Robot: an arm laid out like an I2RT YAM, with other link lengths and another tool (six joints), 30 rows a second.
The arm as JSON. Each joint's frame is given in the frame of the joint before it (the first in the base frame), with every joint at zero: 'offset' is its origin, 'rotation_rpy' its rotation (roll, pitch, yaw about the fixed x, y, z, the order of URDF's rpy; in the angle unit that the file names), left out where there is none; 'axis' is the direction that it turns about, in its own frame. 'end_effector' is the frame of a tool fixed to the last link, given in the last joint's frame.
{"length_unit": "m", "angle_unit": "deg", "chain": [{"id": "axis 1", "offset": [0.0, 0.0, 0.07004], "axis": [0.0, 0.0, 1.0]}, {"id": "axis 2", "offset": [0.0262, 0.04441, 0.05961], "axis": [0.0, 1.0, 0.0]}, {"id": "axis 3", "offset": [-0.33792, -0.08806, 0.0], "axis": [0.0, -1.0, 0.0]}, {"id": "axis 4", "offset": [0.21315, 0.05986, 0.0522], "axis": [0.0, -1.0, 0.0]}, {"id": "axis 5", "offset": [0.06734, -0.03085, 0.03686], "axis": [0.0, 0.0, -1.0]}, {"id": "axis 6", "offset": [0.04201, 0.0, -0.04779], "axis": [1.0, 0.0, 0.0]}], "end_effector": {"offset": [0.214, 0.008, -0.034], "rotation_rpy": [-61.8, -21.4, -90.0]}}
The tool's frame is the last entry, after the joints.
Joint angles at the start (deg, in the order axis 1, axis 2, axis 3, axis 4, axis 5, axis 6): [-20.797 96.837 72.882 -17.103 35.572 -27.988]
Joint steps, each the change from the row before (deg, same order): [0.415 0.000 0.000 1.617 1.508 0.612]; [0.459 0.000 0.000 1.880 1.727 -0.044]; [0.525 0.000 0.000 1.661 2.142 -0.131]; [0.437 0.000 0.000 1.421 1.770 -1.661]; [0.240 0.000 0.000 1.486 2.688 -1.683]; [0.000 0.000 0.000 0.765 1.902 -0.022]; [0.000 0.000 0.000 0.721 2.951 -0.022]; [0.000 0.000 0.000 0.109 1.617 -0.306]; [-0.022 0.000 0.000 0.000 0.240 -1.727]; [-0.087 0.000 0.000 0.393 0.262 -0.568]
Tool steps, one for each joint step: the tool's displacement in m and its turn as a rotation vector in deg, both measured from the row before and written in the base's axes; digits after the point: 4 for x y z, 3 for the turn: [0.0032 -0.0030 0.0075 -1.256 -1.643 -1.055]; [0.0031 -0.0035 0.0090 -1.673 -1.360 -0.871]; [0.0010 -0.0035 0.0091 -1.813 -1.027 -1.132]; [0.0001 -0.0031 0.0082 -2.021 0.372 -0.296]; [-0.0045 -0.0059 0.0101 -2.466 0.509 -1.324]; [-0.0048 -0.0043 0.0058 -1.223 -0.376 -1.594]; [-0.0090 -0.0057 0.0076 -1.713 -0.163 -2.499]; [-0.0059 -0.0027 0.0035 -0.913 0.446 -1.279]; [-0.0017 -0.0009 0.0012 -0.541 1.620 0.327]; [-0.0008 -0.0014 0.0018 -0.392 0.193 -0.131]
